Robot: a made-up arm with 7 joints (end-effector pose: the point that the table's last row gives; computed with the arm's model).
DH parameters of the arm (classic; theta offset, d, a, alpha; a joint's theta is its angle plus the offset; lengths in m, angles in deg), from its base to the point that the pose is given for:
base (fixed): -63.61 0 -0.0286 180
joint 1: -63.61 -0.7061 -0.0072 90
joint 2: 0 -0.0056 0.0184 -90
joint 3: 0 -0.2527 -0.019 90
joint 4: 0 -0.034 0.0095 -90
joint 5: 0 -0.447 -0.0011 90
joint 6: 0 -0.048 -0.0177 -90
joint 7: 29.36 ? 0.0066 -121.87
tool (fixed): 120.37 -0.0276 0 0
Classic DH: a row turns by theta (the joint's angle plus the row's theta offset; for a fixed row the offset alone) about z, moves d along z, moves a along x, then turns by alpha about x.
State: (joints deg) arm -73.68 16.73 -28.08 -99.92 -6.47 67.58 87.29
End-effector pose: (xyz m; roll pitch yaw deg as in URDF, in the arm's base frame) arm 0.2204 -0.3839 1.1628 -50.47 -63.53 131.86
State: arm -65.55 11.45 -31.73 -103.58 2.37 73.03 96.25
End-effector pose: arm 0.2027 -0.4354 1.0877 -28.48 -68.81 98.57
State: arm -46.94 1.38 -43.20 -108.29 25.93 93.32 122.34
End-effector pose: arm 0.1828 -0.4550 0.9584 5.25 -46.81 47.86
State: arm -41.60 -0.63 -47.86 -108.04 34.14 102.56 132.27
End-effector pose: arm 0.1889 -0.4331 0.9394 1.14 -33.87 48.28
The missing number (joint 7, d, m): -0.198
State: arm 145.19 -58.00 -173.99 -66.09 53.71 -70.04 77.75
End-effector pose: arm -0.0921 0.1301 1.3502 -177.77 -47.16 132.00
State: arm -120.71 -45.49 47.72 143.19 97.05 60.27 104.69
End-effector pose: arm 0.2374 0.3865 0.7066 -149.47 23.06 -18.87
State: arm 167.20 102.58 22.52 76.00 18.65 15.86 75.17
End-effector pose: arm -0.3148 0.2984 0.1129 177.71 33.99 24.85
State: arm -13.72 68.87 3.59 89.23 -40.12 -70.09 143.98
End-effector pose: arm 0.5128 -0.0934 0.3874 -70.80 39.05 -45.94
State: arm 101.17 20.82 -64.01 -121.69 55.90 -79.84 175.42
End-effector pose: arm -0.2193 0.3015 0.6733 -31.31 59.37 54.10
